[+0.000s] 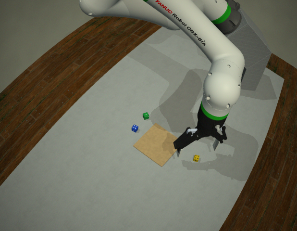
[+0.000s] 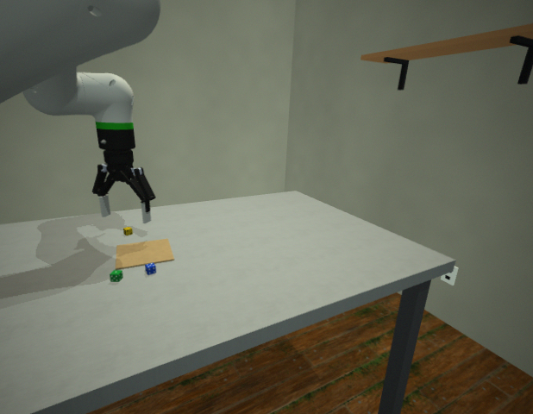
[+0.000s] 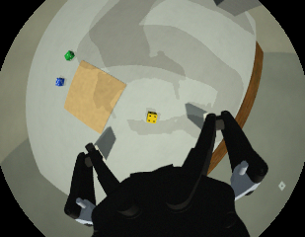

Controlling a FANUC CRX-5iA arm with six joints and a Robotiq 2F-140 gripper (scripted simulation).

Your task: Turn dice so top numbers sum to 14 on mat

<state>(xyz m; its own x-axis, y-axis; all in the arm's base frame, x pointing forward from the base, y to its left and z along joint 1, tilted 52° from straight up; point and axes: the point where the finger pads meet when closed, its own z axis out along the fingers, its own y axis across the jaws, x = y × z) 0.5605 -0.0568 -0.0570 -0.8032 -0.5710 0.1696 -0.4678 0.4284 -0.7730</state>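
My hand is 50 mm above the yellow die and 10 mm to the right of it. Round my hand: green die 240 mm to the right, 110 mm behind, 50 mm below; then tan mat 150 mm to the right, 60 mm below, 10 mm behind; then blue die 260 mm to the right, 50 mm below, 40 mm behind.
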